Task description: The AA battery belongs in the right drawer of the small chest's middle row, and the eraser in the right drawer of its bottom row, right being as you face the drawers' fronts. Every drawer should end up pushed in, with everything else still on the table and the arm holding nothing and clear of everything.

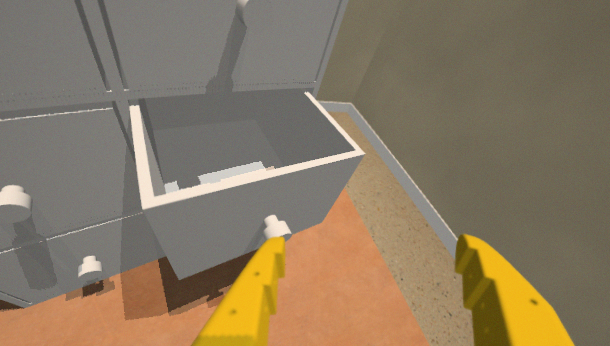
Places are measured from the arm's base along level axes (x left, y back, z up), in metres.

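Pixels of known places: hand, its tool point: [284, 251].
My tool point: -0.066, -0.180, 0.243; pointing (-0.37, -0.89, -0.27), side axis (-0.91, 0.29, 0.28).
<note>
Behind a point stands the place of what it marks, as x, y, z.
The grey small chest [165, 45] {-0.031, -0.302, 0.251} fills the upper left. The right drawer of its middle row [240, 215] {-0.064, -0.228, 0.184} is pulled out. A pale strip [232, 172] {-0.074, -0.320, 0.119} with a tan bit at its right end and a small pale patch [171, 187] {-0.015, -0.308, 0.119} show inside, low behind the front wall; I cannot tell whether either is the AA battery. The eraser cannot be made out. The bottom row's right drawer is hidden behind the pulled-out one. My gripper [370, 242] is open and empty, in front of the drawer and to its right. The left jaw's tip appears just below the drawer's white knob [276, 228] {-0.087, -0.220, 0.174}.
The left column's middle knob [15, 202] {0.058, -0.265, 0.172} and bottom knob [90, 267] {0.062, -0.267, 0.064} stick out from drawers that look pushed in. The orange mat [340, 280] {-0.208, -0.204, 0.000} lies below. A speckled tan strip [385, 240] and a grey edge [400, 172] run along the right, with a drab surface beyond.
</note>
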